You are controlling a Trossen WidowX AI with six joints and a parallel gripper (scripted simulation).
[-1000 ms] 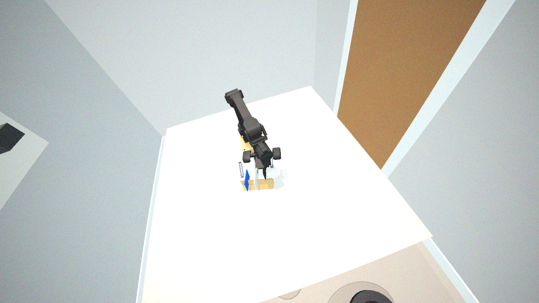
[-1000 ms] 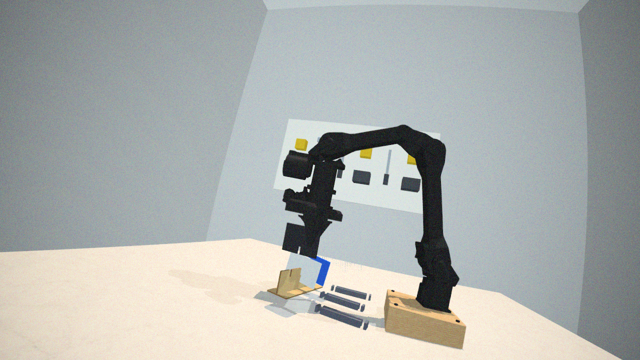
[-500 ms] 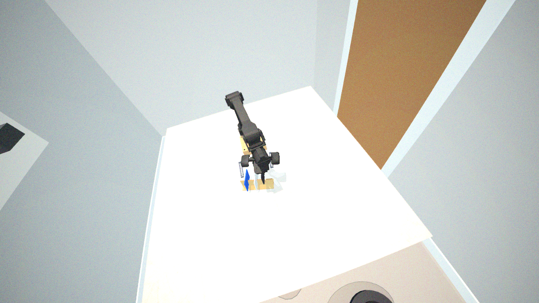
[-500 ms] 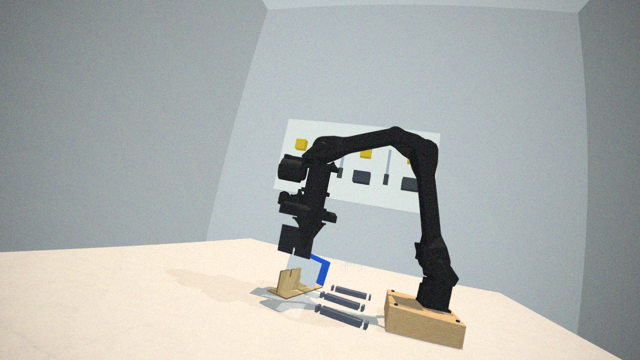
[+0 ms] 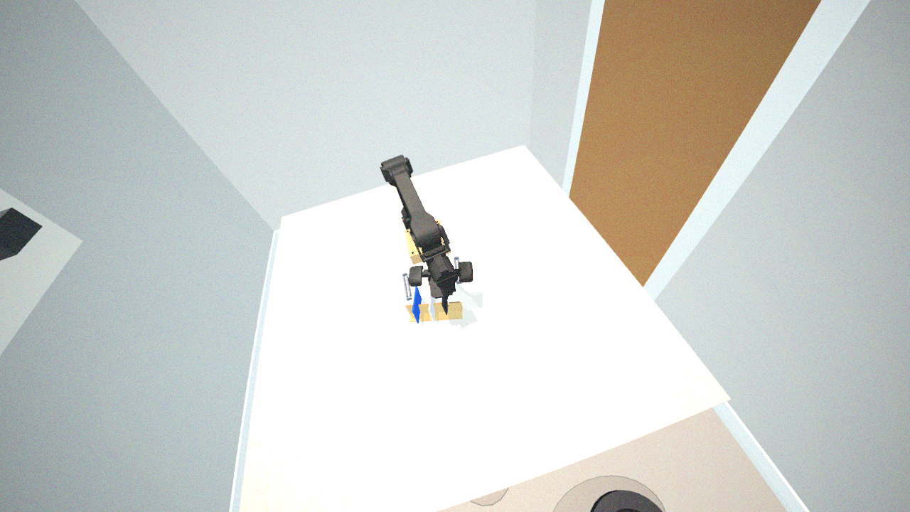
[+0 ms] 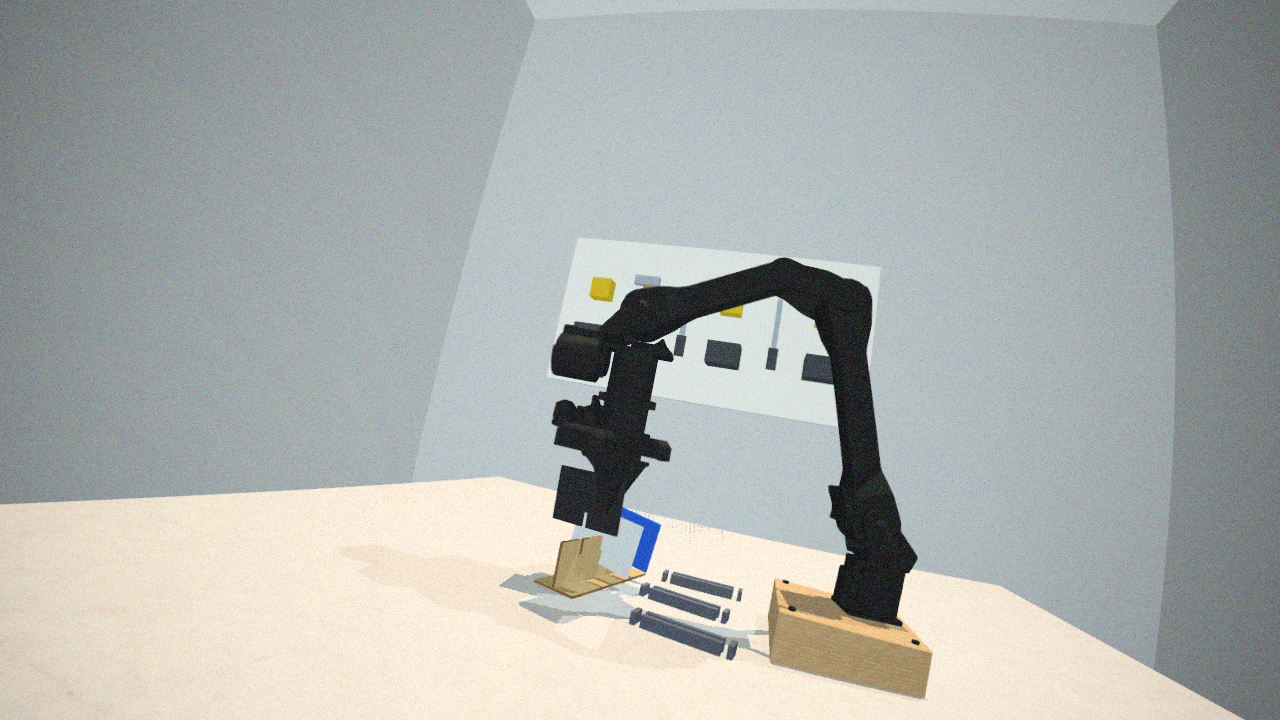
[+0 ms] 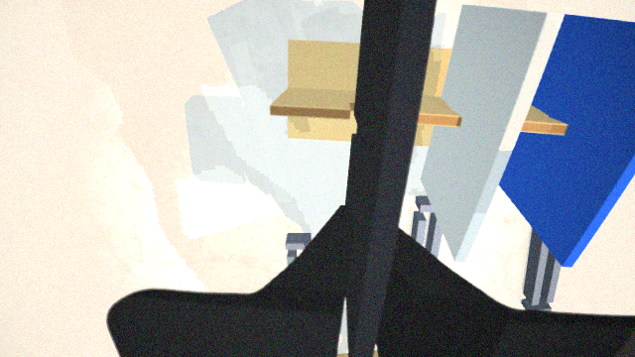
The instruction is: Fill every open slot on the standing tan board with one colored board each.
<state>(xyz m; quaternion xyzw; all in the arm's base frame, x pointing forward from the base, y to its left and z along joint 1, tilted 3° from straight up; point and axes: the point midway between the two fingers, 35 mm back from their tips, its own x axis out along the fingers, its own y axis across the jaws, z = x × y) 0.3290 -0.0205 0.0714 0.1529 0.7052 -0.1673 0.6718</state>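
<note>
The tan board lies 70 mm below my gripper tip and 60 mm to the right of it. From my gripper tip the other things lie so: blue board 100 mm to the right, 50 mm below, 20 mm behind; black board 30 mm ahead, 10 mm to the right.
</note>
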